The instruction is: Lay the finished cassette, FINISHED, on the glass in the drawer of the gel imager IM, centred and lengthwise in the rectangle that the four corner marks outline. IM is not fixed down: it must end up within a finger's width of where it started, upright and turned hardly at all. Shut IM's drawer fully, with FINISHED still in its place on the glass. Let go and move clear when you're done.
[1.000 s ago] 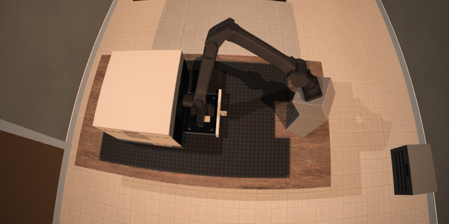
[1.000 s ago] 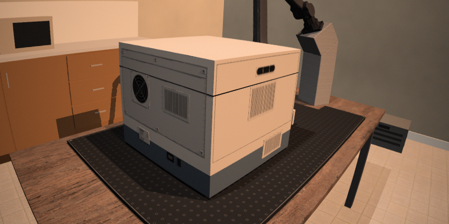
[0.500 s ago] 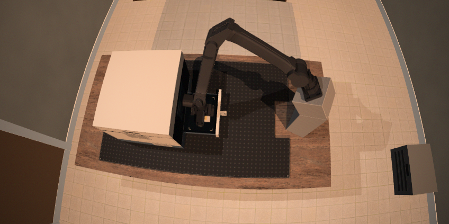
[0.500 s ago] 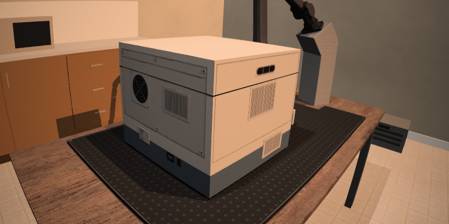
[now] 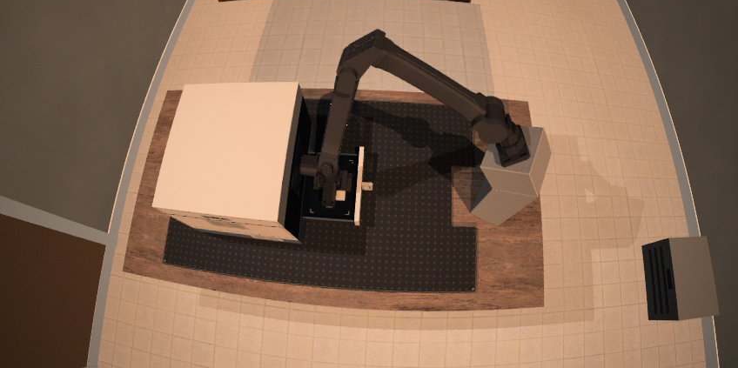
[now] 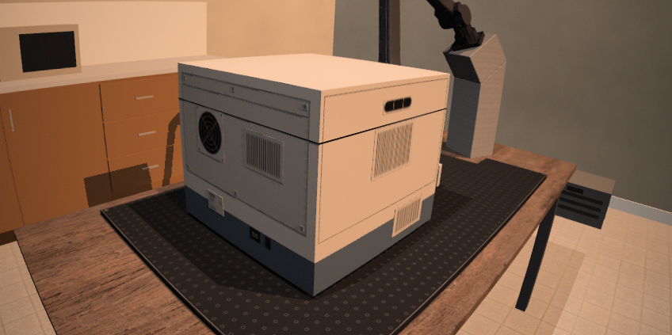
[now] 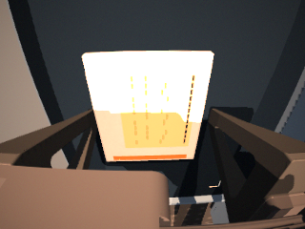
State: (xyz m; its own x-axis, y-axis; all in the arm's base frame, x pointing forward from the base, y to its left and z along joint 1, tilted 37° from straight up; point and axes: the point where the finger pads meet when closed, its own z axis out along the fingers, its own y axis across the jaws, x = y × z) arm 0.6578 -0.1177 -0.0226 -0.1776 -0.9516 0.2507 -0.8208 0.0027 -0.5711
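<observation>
Right now my hand is 10 mm to the left of the finished cassette and 10 mm above it.
</observation>
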